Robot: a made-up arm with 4 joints.
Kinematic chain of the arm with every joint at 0, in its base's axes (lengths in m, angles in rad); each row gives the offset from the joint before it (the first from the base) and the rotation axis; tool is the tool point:
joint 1: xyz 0 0 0.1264 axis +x
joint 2: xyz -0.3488 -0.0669 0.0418 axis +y
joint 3: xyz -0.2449 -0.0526 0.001 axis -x
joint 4: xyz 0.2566 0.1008 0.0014 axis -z
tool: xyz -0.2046 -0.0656 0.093
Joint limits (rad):
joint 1: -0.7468..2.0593
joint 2: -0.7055..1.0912
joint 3: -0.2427..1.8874
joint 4: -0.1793..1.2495
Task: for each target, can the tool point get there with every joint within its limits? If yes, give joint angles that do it. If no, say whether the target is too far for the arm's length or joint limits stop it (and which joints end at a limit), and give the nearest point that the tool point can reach.
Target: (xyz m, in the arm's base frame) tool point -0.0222 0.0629 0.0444
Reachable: no: joint limits stop it (at a limit: joint 2, joint 4) | nearest point -0.2587 0.1480 -0.0665 | short by 0.275 m
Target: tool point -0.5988 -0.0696 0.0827
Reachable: yes | joints -0.3539 0.4284 1.6979 0.7472
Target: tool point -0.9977 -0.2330 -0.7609
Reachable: no: too far | nearest point -0.5388 -0.0596 -0.1006 | short by 0.823 m
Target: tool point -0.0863 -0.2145 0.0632
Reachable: no: joint limits stop it (at a limit: joint 1, joint 2, joint 3, joint 4) | nearest point -0.2491 -0.2563 0.0191 | short by 0.174 m
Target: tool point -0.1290 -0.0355 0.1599
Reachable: no: joint limits stop it (at a limit: joint 2, joint 3, joint 4) | nearest point -0.2613 -0.1818 0.2980 | short by 0.241 m
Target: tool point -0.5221 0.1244 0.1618
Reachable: yes | joints 1.4625 0.0295 1.1927 0.8868
